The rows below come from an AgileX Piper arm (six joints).
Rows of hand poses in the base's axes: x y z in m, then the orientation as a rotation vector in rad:
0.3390, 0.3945, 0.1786, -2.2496, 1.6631, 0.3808
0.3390, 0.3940, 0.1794, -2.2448, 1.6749, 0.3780
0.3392, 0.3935, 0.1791, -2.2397, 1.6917, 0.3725
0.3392, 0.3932, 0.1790, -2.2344, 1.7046, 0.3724
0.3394, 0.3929, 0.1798, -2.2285, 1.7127, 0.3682
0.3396, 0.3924, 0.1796, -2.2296, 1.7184, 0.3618
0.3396, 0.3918, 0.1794, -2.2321, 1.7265, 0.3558
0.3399, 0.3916, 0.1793, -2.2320, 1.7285, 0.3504
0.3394, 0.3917, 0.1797, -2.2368, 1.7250, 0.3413
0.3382, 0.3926, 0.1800, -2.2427, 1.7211, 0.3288
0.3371, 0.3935, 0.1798, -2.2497, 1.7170, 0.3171
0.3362, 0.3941, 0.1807, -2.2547, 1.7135, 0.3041
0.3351, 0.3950, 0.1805, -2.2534, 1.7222, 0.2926
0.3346, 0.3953, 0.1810, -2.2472, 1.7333, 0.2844
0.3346, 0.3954, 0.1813, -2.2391, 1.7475, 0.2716
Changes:
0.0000, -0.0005, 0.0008, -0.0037, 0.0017, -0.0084
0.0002, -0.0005, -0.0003, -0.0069, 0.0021, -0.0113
0.0000, -0.0003, -0.0001, -0.0031, 0.0037, -0.0088
0.0002, -0.0003, 0.0008, -0.0016, -0.0011, -0.0073
0.0002, -0.0005, -0.0002, -0.0057, -0.0011, -0.0029
0.0000, -0.0006, -0.0002, -0.0078, 0.0007, -0.0033
0.0003, -0.0002, -0.0001, -0.0027, -0.0024, -0.0016
-0.0005, 0.0001, 0.0004, -0.0044, -0.0054, 0.0030
-0.0012, 0.0009, 0.0003, -0.0061, -0.0072, 0.0034
-0.0011, 0.0009, -0.0002, -0.0065, -0.0064, 0.0041
-0.0009, 0.0006, 0.0009, -0.0059, -0.0076, 0.0027
-0.0011, 0.0009, -0.0002, -0.0074, -0.0036, -0.0061
-0.0005, 0.0003, 0.0005, -0.0043, -0.0024, -0.0093
0.0000, 0.0001, 0.0003, -0.0062, -0.0044, -0.0122

